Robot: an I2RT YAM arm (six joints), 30 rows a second.
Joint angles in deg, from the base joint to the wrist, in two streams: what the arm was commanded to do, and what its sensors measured. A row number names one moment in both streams.
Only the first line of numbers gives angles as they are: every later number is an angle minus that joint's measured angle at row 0.
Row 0, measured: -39.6 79.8 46.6 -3.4 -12.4 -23.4
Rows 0 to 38, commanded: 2.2 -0.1 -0.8 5.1 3.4 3.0; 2.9 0.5 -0.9 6.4 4.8 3.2; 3.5 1.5 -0.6 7.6 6.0 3.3; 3.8 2.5 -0.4 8.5 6.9 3.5; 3.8 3.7 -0.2 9.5 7.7 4.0; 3.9 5.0 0.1 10.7 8.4 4.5; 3.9 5.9 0.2 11.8 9.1 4.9; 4.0 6.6 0.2 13.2 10.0 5.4; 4.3 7.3 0.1 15.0 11.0 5.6; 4.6 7.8 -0.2 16.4 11.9 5.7; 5.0 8.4 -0.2 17.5 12.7 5.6; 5.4 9.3 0.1 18.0 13.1 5.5; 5.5 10.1 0.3 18.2 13.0 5.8; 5.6 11.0 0.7 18.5 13.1 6.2; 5.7 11.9 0.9 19.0 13.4 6.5; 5.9 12.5 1.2 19.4 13.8 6.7; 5.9 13.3 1.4 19.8 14.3 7.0; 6.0 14.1 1.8 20.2 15.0 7.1; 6.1 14.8 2.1 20.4 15.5 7.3; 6.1 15.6 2.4 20.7 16.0 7.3; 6.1 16.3 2.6 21.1 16.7 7.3; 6.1 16.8 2.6 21.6 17.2 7.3; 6.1 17.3 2.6 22.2 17.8 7.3; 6.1 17.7 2.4 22.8 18.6 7.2; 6.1 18.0 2.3 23.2 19.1 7.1; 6.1 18.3 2.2 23.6 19.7 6.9; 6.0 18.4 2.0 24.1 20.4 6.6; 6.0 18.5 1.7 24.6 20.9 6.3; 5.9 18.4 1.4 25.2 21.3 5.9; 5.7 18.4 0.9 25.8 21.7 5.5; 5.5 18.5 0.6 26.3 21.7 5.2; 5.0 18.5 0.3 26.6 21.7 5.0; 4.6 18.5 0.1 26.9 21.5 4.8; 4.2 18.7 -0.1 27.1 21.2 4.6; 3.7 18.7 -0.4 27.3 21.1 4.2; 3.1 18.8 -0.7 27.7 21.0 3.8; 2.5 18.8 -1.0 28.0 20.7 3.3; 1.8 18.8 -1.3 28.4 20.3 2.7; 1.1 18.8 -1.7 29.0 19.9 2.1
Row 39, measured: 2.2 18.6 -1.1 25.7 20.0 4.5
